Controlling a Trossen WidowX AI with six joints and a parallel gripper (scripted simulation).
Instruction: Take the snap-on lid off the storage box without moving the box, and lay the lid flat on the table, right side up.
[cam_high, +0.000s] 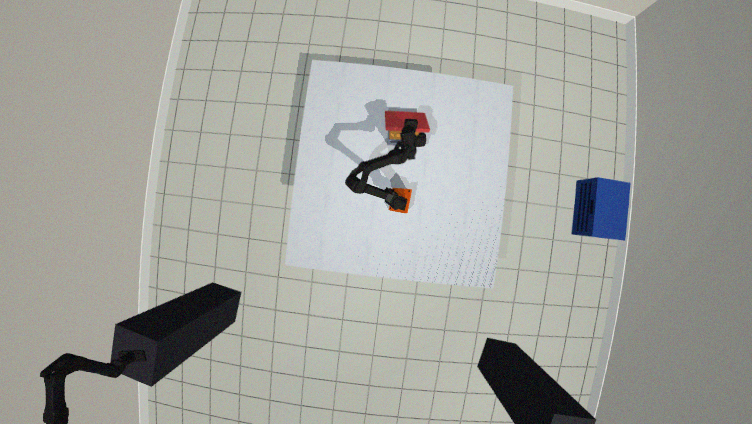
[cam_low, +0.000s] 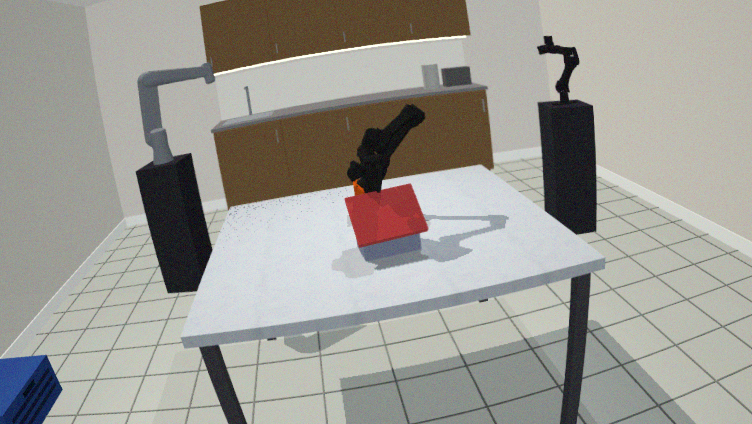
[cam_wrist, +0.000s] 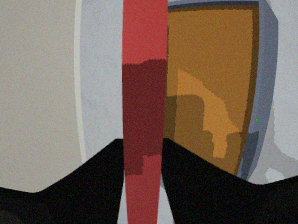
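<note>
My gripper tip is 7 cm short of the red lid, 2 cm to the right of it and 5 cm above it. Also, from my gripper tip: grey storage box 4 cm ahead, 1 cm to the left, 13 cm below.
</note>
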